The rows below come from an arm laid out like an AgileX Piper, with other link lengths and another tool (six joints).
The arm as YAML. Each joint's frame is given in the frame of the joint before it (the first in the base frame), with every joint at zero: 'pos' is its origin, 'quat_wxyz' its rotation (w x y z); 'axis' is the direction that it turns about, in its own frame. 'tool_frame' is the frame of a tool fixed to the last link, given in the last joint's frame.
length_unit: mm
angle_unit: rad
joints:
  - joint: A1
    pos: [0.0, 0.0, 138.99]
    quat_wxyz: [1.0, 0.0, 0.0, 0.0]
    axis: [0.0, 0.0, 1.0]
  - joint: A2
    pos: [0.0, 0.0, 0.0]
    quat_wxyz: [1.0, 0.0, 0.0, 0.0]
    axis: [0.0, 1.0, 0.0]
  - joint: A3
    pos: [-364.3, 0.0, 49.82]
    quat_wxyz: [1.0, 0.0, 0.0, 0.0]
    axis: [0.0, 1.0, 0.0]
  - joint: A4
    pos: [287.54, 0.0, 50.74]
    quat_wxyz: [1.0, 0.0, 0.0, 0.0]
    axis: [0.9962, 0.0, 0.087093]
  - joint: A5
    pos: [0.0, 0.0, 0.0]
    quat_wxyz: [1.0, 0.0, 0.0, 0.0]
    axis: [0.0, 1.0, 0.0]
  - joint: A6
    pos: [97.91, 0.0, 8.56]
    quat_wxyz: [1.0, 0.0, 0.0, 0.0]
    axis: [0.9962, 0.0, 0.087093]
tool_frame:
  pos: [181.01, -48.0, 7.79]
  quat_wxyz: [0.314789, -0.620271, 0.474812, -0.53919]
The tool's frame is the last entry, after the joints.
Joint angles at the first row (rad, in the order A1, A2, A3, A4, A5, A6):
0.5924 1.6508 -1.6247 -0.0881 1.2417 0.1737
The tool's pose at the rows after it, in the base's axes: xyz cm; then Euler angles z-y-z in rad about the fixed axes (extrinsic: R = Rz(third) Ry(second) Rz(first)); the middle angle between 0 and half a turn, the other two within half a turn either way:
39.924, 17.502, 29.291, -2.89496, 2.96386, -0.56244
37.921, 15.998, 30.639, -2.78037, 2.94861, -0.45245
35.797, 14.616, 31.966, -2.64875, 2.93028, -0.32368
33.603, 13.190, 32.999, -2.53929, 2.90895, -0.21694
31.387, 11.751, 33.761, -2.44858, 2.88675, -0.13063
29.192, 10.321, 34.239, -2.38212, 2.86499, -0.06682
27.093, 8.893, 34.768, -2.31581, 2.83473, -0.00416
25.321, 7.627, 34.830, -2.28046, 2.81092, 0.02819
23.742, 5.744, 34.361, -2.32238, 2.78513, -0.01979
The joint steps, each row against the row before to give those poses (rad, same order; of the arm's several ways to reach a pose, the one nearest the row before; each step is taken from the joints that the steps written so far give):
-0.0146 -0.0845 0.0705 -0.0080 0.0022 0.0060
-0.0015 -0.0819 0.0541 -0.0038 0.0021 0.0006
0.0000 -0.0855 0.0515 0.0000 0.0019 0.0000
0.0000 -0.0871 0.0545 0.0000 0.0005 0.0000
0.0000 -0.0866 0.0538 0.0000 0.0018 0.0018
0.0000 -0.0846 0.0523 0.0000 0.0044 -0.0001
0.0000 -0.0864 0.0469 -0.0020 0.0038 0.0000
0.0000 -0.0736 0.0455 -0.0035 0.0021 0.0000
0.0000 -0.0749 0.0592 -0.0273 0.0018 0.0000

